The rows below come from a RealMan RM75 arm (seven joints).
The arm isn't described. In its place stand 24 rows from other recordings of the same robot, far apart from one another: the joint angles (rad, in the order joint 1, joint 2, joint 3, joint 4, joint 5, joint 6, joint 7), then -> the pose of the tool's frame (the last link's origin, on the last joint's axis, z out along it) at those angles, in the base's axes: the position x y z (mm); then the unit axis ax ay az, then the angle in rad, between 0 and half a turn.
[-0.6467, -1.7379, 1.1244, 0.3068, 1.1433, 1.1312, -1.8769] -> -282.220, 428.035, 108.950, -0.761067, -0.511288, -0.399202, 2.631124
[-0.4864, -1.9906, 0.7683, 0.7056, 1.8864, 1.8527, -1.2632] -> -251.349, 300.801, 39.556, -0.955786, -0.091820, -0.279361, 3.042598
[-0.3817, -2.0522, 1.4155, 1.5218, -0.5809, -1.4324, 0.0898] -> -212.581, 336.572, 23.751, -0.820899, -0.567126, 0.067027, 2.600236
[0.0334, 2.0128, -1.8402, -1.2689, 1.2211, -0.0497, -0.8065] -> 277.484, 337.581, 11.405, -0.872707, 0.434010, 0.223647, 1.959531
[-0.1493, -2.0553, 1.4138, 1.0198, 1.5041, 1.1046, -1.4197] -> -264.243, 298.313, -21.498, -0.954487, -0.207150, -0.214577, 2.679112
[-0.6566, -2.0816, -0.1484, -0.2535, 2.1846, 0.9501, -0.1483] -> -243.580, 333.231, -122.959, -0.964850, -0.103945, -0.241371, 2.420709
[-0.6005, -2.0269, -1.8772, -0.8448, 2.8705, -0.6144, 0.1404] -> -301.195, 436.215, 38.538, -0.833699, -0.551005, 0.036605, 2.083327
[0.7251, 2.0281, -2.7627, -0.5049, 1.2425, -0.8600, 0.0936] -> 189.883, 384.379, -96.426, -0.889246, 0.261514, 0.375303, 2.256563
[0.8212, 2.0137, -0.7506, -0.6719, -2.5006, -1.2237, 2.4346] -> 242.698, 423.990, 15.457, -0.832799, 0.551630, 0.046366, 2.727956
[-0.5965, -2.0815, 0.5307, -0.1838, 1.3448, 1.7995, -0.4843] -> -220.465, 291.261, -34.161, -0.785824, -0.131805, -0.604241, 2.483128
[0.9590, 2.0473, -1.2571, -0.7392, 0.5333, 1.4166, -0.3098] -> 178.023, 401.621, -36.557, -0.839594, 0.508790, -0.190303, 2.838574
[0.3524, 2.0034, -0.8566, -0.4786, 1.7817, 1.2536, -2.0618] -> 329.236, 329.430, 36.997, -0.898948, 0.278876, 0.337818, 2.376047
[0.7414, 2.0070, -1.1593, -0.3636, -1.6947, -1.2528, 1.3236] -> 222.024, 369.986, -56.504, -0.969213, 0.174848, 0.173363, 2.957897
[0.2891, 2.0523, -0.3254, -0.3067, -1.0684, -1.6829, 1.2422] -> 346.085, 268.348, 114.765, -0.625136, 0.321788, 0.711096, 2.176389
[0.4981, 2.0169, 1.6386, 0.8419, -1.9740, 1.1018, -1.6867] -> 251.983, 341.060, -61.077, -0.998918, 0.037771, -0.027120, 2.922587
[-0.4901, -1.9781, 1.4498, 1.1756, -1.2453, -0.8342, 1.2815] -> -172.992, 409.862, 17.636, -0.986199, -0.122730, -0.111129, 2.485395
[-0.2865, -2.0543, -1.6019, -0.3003, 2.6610, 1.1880, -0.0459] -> -378.383, 308.674, 80.548, -0.822648, -0.353463, -0.445325, 1.378633
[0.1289, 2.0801, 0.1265, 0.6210, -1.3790, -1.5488, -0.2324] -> 325.753, 196.532, -49.158, -0.784332, 0.453311, 0.423475, 1.584023
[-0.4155, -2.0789, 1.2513, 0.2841, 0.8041, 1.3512, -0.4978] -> -273.126, 322.572, -23.186, -0.909532, -0.095540, -0.404504, 2.305929
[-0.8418, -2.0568, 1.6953, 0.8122, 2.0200, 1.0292, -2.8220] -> -132.886, 380.463, -104.695, -0.876800, -0.480733, 0.010835, 2.952719
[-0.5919, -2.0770, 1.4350, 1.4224, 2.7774, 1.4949, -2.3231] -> -182.576, 368.263, 15.403, -0.951736, -0.165912, 0.258208, 2.676279
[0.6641, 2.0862, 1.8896, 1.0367, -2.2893, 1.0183, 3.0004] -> 175.841, 421.237, -11.972, -0.605004, -0.760314, -0.236414, 2.869340
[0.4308, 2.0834, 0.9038, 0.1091, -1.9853, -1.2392, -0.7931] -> 361.825, 322.459, 33.502, -0.997767, 0.001482, -0.066779, 1.341219
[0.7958, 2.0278, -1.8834, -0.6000, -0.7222, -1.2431, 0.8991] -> 73.090, 346.673, -80.537, -0.915628, -0.084607, 0.393024, 3.038782
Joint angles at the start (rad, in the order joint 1, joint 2, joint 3, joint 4, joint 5, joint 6, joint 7):
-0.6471 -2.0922 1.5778 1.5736 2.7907 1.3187 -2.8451
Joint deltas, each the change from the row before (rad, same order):
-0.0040 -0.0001 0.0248 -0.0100 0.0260 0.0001 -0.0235
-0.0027 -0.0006 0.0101 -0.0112 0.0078 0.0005 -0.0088
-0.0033 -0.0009 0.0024 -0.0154 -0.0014 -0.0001 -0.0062
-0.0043 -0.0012 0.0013 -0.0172 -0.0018 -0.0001 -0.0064
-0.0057 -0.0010 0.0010 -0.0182 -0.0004 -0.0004 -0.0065
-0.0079 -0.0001 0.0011 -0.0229 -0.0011 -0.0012 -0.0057
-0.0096 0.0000 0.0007 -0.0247 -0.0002 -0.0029 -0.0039
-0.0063 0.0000 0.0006 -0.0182 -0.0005 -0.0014 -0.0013
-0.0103 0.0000 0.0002 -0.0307 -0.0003 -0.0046 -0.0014
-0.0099 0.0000 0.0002 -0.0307 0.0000 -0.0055 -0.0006
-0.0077 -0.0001 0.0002 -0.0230 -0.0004 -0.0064 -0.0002
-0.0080 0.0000 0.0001 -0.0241 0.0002 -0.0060 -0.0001
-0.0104 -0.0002 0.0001 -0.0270 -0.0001 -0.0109 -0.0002
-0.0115 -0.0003 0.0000 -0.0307 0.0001 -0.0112 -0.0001
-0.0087 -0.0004 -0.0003 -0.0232 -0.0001 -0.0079 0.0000
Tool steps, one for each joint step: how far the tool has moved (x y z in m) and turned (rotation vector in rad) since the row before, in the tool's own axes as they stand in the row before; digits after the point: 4 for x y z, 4 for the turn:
-0.0015 0.0025 0.0033 0.0144 -0.0200 0.0054
-0.0015 0.0015 0.0026 0.0017 -0.0134 0.0009
-0.0017 0.0009 0.0029 -0.0053 -0.0121 -0.0068
-0.0016 0.0009 0.0031 -0.0058 -0.0127 -0.0079
-0.0013 0.0006 0.0031 -0.0041 -0.0128 -0.0072
-0.0014 0.0003 0.0037 -0.0041 -0.0151 -0.0061
-0.0009 0.0001 0.0038 -0.0027 -0.0142 -0.0037
-0.0011 0.0001 0.0029 -0.0024 -0.0116 -0.0018
-0.0016 -0.0002 0.0048 -0.0027 -0.0176 -0.0030
-0.0017 -0.0004 0.0047 -0.0021 -0.0171 -0.0024
-0.0008 -0.0002 0.0035 -0.0014 -0.0103 -0.0014
-0.0010 -0.0004 0.0036 -0.0008 -0.0117 -0.0014
0.0000 -0.0003 0.0038 -0.0001 -0.0080 -0.0006
-0.0004 -0.0004 0.0043 -0.0002 -0.0105 -0.0009
-0.0004 -0.0002 0.0032 -0.0005 -0.0083 -0.0009

